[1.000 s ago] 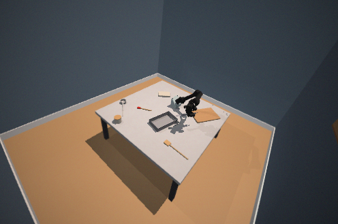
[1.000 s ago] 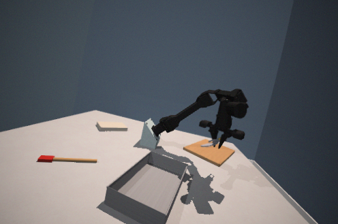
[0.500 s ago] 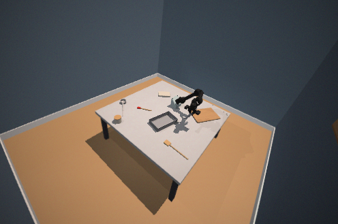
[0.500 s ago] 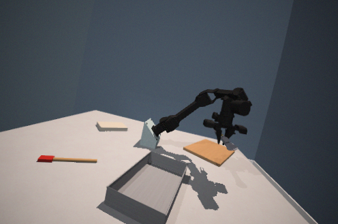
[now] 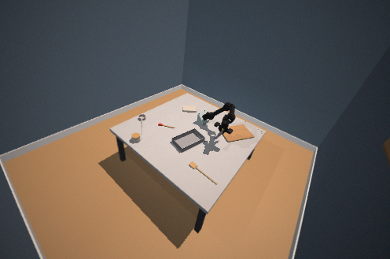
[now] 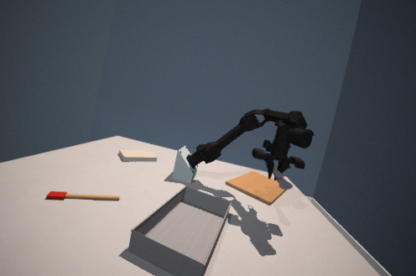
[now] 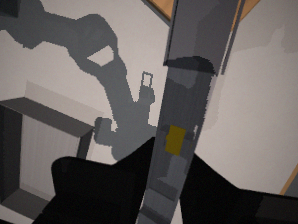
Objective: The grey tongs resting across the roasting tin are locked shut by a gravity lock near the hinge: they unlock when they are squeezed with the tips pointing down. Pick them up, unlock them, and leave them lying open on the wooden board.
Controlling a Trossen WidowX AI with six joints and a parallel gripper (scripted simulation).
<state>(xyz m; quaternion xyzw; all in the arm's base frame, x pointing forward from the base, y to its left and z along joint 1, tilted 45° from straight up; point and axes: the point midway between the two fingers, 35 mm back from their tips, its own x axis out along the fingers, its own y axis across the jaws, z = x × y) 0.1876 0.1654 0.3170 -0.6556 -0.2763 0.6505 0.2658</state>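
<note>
My gripper tip is 40 mm below the yellow lock piece and 20 mm past it. Also, from my gripper tip: red-headed wooden spatula 620 mm to the right, 210 mm ahead, 140 mm below; then wooden board 320 mm behind, 140 mm below, 50 mm to the left; then roasting tin 260 mm to the right, 200 mm ahead, 120 mm below.
</note>
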